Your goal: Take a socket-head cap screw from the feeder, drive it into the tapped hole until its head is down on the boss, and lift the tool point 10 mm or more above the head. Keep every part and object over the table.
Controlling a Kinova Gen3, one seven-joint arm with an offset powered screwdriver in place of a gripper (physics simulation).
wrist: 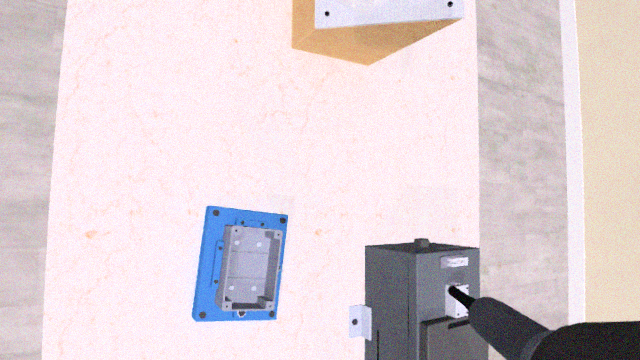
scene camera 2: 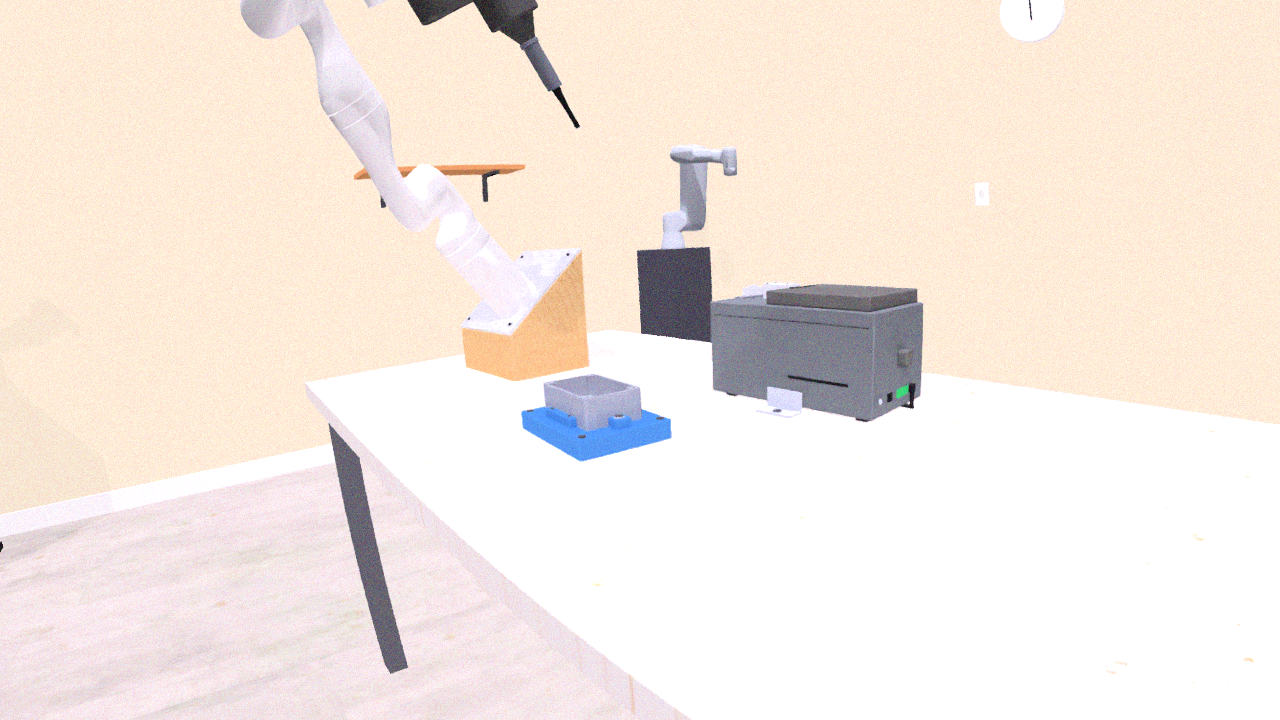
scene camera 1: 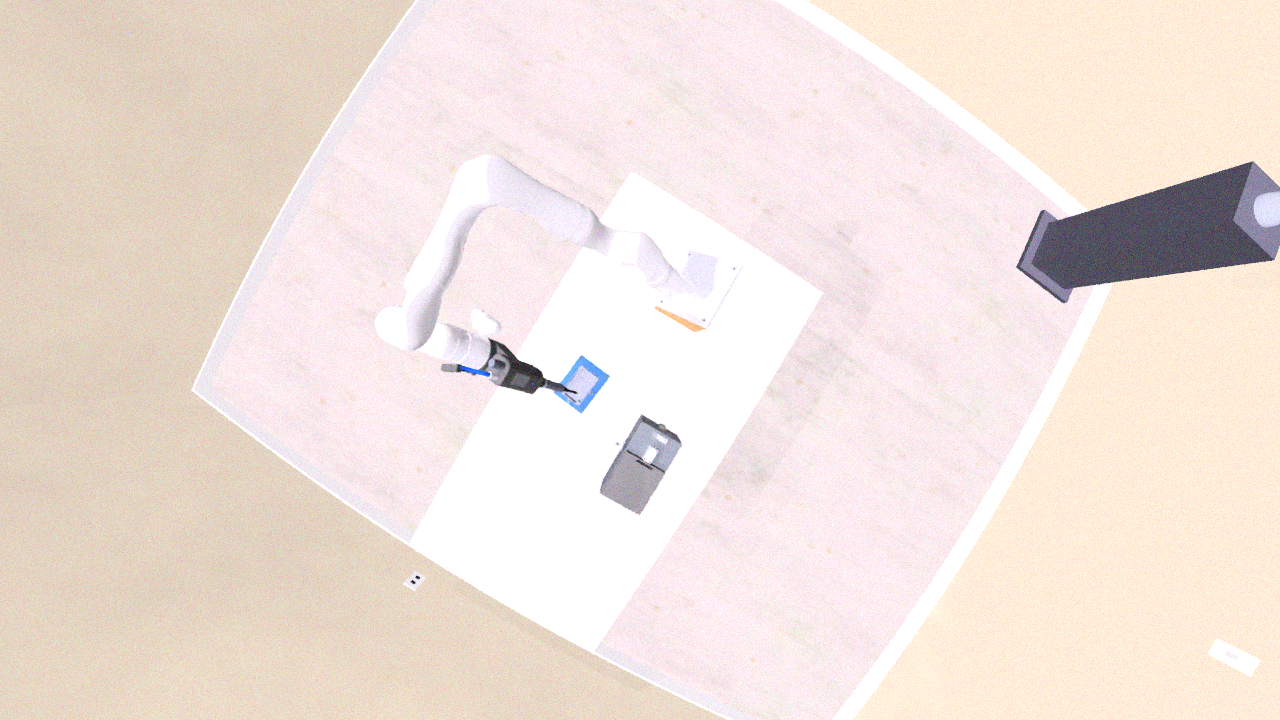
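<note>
My screwdriver (scene camera 1: 575, 391) (scene camera 2: 577, 125) (wrist: 452, 289) points down with its black bit high above the table; no screw shows on the tip. The feeder (scene camera 1: 631, 483) (scene camera 2: 787, 353) (wrist: 390, 290) is a dark grey box. In the wrist view the tip overlaps the white block (wrist: 456, 305) on the feeder's top, but scene camera 2 shows it well above. The grey open housing (scene camera 1: 583, 382) (scene camera 2: 560, 404) (wrist: 224, 270) sits in the blue fixture (scene camera 1: 581, 361) (scene camera 2: 581, 445) (wrist: 202, 280). Small holes show in its corner bosses; I cannot tell which one is the tapped hole.
The arm's wooden wedge base (scene camera 1: 682, 319) (scene camera 2: 562, 326) (wrist: 367, 45) stands at the far end of the table. A small white bracket (scene camera 2: 784, 399) (wrist: 359, 321) is beside the feeder. A dark pedestal (scene camera 1: 1154, 232) (scene camera 2: 674, 293) with another arm stands beyond the table.
</note>
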